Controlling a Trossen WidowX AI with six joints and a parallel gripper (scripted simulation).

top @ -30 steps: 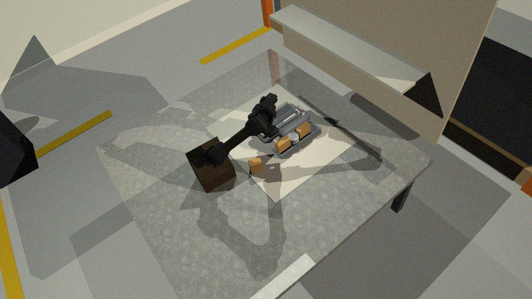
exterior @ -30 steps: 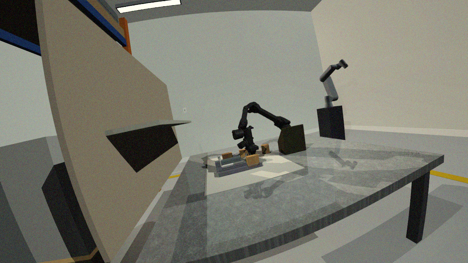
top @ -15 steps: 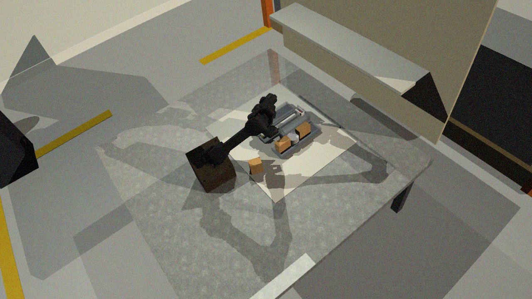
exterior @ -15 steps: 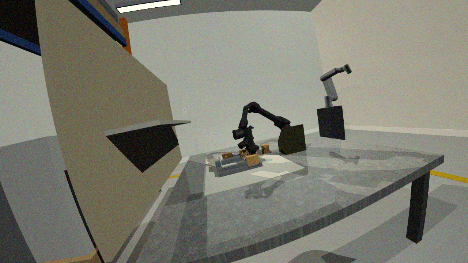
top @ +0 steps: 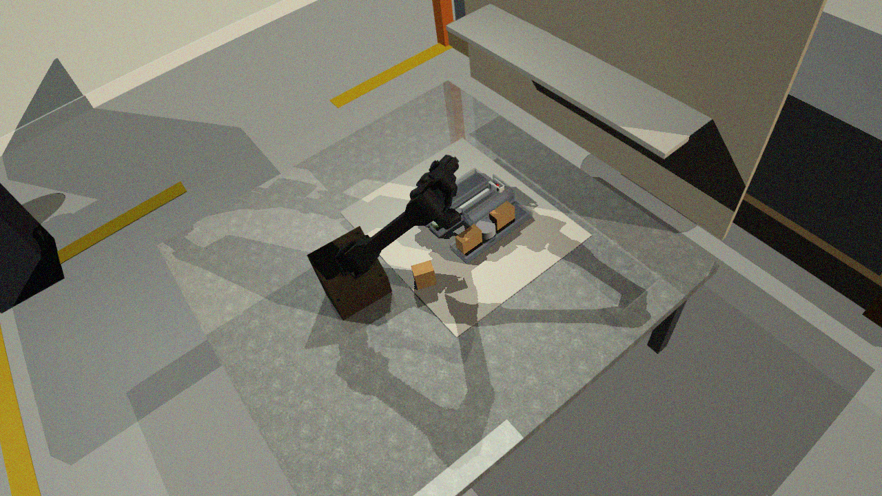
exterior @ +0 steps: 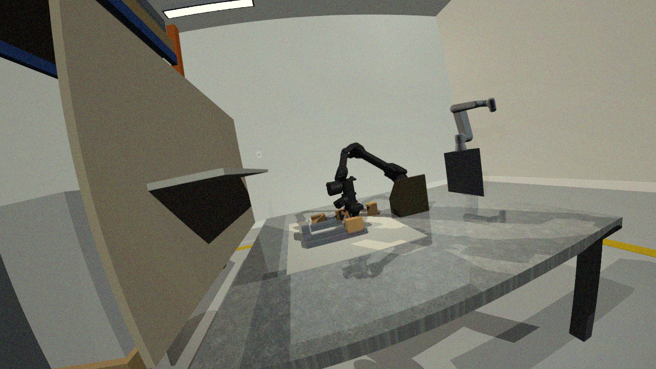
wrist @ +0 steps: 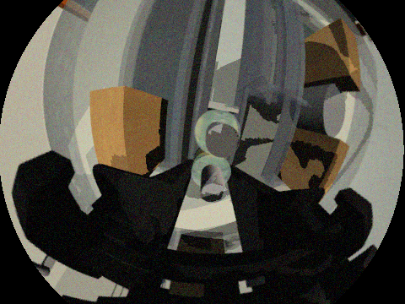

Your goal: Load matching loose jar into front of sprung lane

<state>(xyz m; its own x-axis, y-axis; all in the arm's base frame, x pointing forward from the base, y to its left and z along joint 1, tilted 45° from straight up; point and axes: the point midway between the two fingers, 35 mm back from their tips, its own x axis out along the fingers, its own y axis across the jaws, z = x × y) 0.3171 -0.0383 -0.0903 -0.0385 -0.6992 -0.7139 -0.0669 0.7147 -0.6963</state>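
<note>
The grey lane tray lies 150 mm ahead of my gripper tip, 20 mm to the right of it and 10 mm below it. From my gripper tip the other things lie so: grey cylinder (120 mm to the right, 100 mm ahead).
</note>
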